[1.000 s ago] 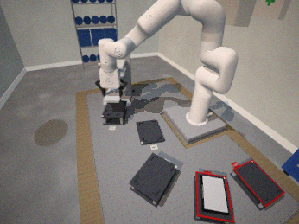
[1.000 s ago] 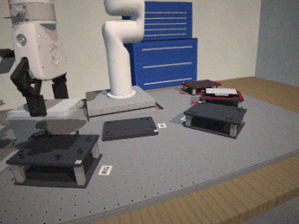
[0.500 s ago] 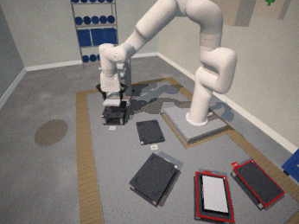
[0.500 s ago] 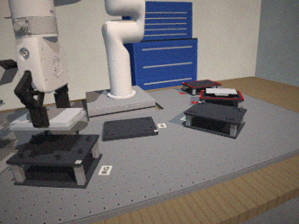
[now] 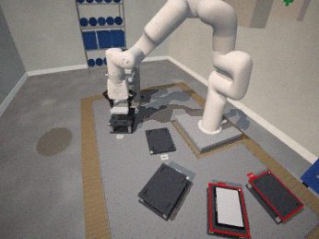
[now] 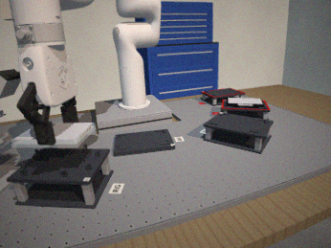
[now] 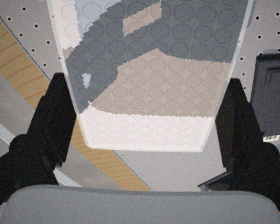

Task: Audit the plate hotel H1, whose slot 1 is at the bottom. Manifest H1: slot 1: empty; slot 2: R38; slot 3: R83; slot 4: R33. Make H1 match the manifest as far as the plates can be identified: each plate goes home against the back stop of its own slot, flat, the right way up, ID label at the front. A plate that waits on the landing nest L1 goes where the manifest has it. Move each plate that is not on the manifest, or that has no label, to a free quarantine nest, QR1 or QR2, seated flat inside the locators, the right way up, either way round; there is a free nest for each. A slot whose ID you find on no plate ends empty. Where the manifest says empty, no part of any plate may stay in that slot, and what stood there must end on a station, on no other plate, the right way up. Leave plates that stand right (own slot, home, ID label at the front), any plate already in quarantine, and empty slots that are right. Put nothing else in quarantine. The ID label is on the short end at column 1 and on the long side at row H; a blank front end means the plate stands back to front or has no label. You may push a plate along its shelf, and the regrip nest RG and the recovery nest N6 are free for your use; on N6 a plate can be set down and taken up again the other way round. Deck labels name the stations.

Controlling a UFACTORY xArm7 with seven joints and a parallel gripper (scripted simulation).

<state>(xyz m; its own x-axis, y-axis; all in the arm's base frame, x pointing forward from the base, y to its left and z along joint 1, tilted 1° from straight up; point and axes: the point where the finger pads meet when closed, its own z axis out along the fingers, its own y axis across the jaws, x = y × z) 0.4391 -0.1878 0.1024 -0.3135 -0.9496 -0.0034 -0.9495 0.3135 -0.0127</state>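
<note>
The raised regrip nest RG is 80 mm below my hand and 10 mm to the right of it. From my hand the other things lie so: white well plate: 10 mm to the right, 10 mm below; then plate labelled R83: 190 mm to the right, 80 mm above, 60 mm behind; then RG label: 130 mm below, 90 mm to the left, 30 mm ahead.
</note>
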